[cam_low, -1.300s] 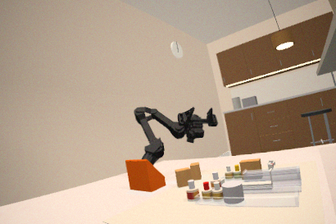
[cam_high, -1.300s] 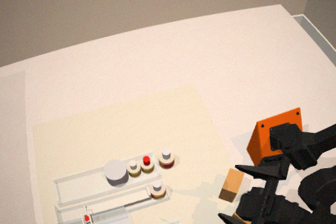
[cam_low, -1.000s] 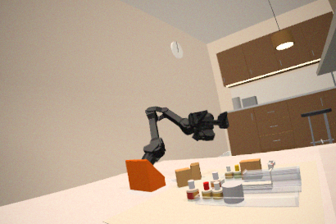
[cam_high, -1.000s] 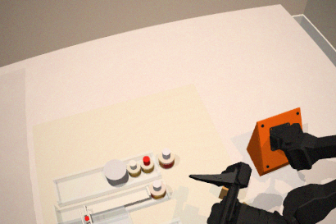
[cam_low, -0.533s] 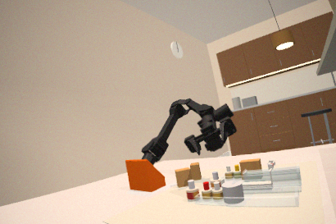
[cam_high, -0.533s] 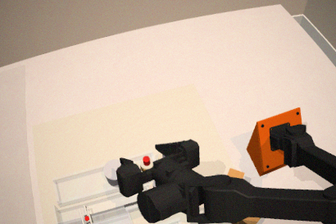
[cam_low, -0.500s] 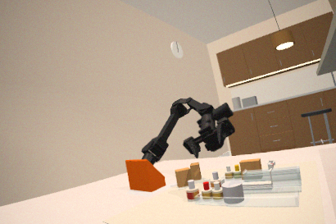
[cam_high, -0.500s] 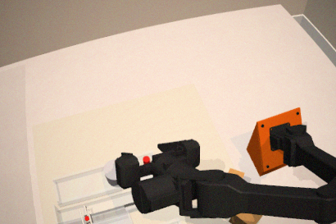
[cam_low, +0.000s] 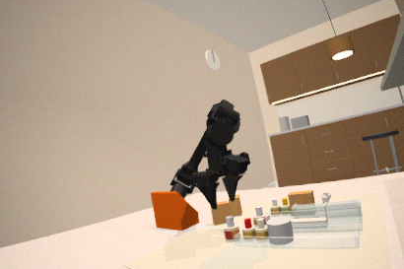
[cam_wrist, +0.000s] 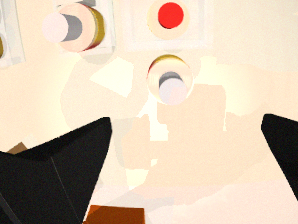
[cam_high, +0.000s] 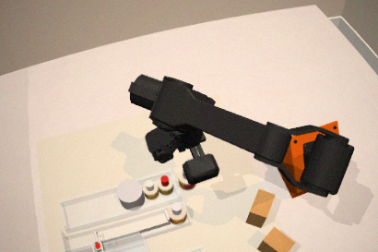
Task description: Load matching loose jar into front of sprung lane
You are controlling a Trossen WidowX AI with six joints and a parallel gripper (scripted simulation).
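My gripper tip is 14 cm short of the grey cylinder, 2 cm to the right of it and 7 cm above it. Also, from my gripper tip: red mark 24 cm ahead, 14 cm to the left, 3 cm below.
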